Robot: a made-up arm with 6 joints. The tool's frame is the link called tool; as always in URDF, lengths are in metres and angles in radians. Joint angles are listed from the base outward.
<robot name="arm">
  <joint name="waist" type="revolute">
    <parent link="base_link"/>
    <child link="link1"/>
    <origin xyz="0 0 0.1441" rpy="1.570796 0 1.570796"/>
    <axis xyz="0 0 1"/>
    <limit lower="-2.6" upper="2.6"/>
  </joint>
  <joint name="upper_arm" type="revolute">
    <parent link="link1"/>
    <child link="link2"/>
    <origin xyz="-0.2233 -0.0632 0.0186" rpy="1.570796 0 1.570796"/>
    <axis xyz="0 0 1"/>
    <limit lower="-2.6" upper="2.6"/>
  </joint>
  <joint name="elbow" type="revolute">
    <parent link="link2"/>
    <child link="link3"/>
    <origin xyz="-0.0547 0.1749 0.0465" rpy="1.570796 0 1.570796"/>
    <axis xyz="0 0 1"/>
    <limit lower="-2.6" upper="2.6"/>
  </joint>
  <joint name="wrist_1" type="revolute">
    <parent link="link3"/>
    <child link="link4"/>
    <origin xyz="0.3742 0.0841 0.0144" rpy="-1.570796 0 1.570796"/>
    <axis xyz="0 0 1"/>
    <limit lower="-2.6" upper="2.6"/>
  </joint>
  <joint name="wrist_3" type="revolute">
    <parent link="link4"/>
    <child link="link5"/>
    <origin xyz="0.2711 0.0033 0.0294" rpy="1.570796 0 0"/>
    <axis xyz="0 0 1"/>
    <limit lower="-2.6" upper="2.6"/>
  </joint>
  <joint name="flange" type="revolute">
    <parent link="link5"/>
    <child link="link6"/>
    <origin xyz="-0.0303 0.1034 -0.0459" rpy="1.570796 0 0"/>
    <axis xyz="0 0 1"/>
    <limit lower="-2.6" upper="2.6"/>
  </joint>
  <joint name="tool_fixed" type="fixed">
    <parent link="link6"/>
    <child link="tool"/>
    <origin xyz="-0.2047 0.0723 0.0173" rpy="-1.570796 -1.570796 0"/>
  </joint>
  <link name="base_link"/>
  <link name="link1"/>
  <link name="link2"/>
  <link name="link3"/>
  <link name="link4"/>
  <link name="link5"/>
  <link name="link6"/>
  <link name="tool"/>
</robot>
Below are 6 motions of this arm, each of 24 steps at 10 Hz.
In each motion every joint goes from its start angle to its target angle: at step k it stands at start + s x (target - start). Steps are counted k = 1, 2, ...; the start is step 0. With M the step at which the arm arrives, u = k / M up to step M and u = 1 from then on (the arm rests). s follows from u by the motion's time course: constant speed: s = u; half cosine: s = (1 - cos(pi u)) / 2; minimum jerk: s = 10 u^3 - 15 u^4 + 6 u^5.
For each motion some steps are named. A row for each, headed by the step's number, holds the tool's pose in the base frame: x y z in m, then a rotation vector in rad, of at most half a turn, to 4 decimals.
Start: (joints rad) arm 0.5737 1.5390 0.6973 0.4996 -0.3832 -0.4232
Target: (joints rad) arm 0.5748 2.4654 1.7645 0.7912 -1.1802 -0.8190
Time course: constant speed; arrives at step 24
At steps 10, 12, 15, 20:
10: -0.0204 0.0971 0.2092 0.1226 0.8264 1.2411
12: -0.0098 0.0603 0.2366 0.1530 0.8371 1.2549
15: 0.0146 0.0032 0.2692 0.2020 0.8640 1.2649
20: 0.0725 -0.0928 0.2985 0.2869 0.9422 1.2564

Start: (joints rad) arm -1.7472 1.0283 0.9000 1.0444 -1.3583 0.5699
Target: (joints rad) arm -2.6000 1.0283 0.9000 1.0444 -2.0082 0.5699
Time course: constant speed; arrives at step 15
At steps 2, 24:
2: -0.2452 -0.3311 0.2449 -1.8604 -0.2272 -0.1097
24: -0.3415 -0.2818 0.4368 -2.4635 -1.0092 0.2034

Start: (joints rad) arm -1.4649 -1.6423 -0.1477 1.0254 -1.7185 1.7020
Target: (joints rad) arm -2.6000 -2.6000 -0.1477 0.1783 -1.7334 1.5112
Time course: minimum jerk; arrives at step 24
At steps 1, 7, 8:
1: 0.4741 0.4134 0.3564 0.8636 -2.1795 1.8861
7: 0.3972 0.5031 0.2186 1.1150 -1.8989 1.9808
8: 0.3636 0.5244 0.1603 1.1991 -1.7774 2.0024

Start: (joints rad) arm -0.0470 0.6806 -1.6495 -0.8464 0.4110 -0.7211
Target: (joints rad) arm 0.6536 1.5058 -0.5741 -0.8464 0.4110 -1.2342
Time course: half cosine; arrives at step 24
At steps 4, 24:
4: 0.2831 -0.4949 0.0345 -0.6066 0.3414 -1.1383
24: 0.2759 0.1138 -0.4090 -0.0499 1.1178 0.4498

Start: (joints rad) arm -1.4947 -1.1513 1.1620 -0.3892 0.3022 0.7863
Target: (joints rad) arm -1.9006 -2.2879 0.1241 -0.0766 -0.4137 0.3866
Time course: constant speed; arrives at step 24
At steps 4, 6, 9, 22, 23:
4: 0.2169 0.1108 -0.0148 -1.1400 0.6772 1.5122
6: 0.1981 0.1480 -0.0009 -1.1757 0.4795 1.5929
9: 0.1575 0.1942 0.0166 -1.1866 0.1838 1.7104
22: -0.0848 0.2356 0.0544 -0.6175 -0.8937 2.0298
23: -0.1030 0.2296 0.0557 -0.5386 -0.9482 2.0323

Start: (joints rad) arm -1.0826 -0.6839 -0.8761 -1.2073 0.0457 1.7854
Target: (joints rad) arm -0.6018 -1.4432 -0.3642 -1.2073 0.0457 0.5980
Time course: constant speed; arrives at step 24
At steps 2, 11, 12, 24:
2: 0.4614 0.2976 0.4398 1.9204 -0.5245 1.1886
11: 0.3373 0.2742 0.4783 1.6784 -0.5605 1.2453
12: 0.3227 0.2687 0.4836 1.6463 -0.5724 1.2555
24: 0.1333 0.1612 0.5446 1.1970 -0.8644 1.3680

